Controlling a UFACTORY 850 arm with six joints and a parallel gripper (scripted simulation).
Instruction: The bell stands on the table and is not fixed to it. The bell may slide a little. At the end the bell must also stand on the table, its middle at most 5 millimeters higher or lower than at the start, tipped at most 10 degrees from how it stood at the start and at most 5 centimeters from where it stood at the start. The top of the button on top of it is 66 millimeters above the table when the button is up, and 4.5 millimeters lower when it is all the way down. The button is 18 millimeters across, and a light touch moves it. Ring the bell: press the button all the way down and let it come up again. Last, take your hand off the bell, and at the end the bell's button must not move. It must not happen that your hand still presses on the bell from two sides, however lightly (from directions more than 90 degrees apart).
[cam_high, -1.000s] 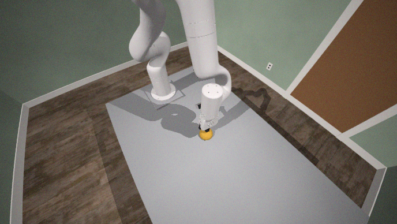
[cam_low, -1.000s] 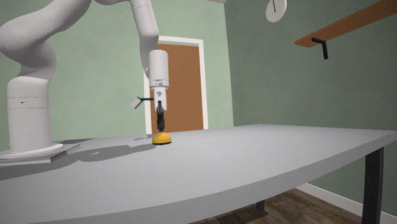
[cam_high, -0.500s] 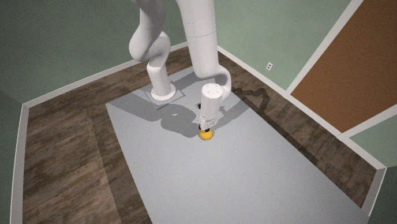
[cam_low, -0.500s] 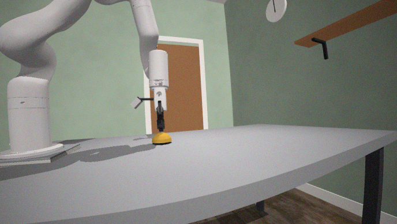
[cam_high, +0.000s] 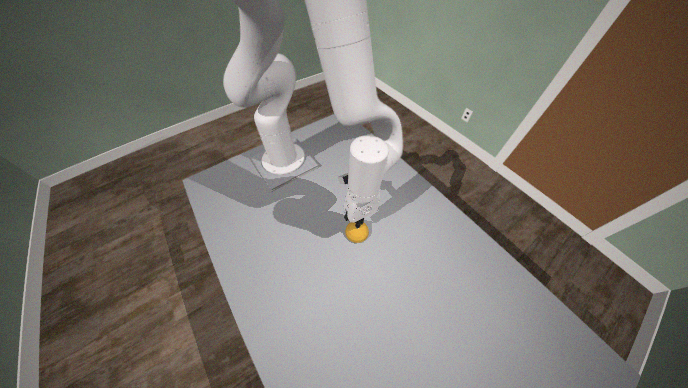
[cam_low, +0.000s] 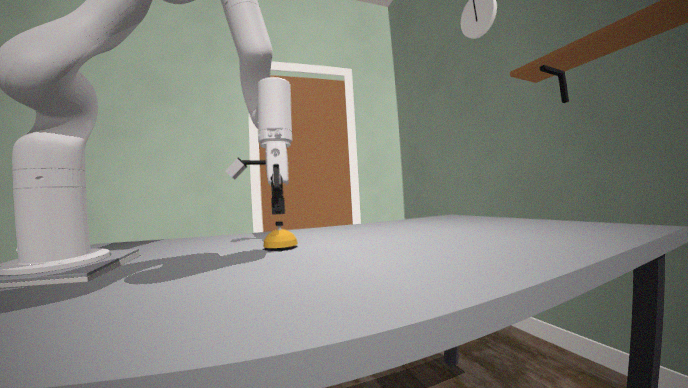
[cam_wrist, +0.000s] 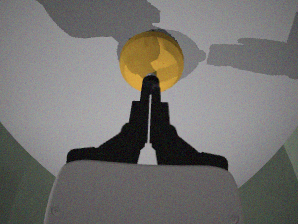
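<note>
The black button lies 50 mm below my hand. Also, from my hand: yellow dome-shaped bell: 70 mm below.
</note>
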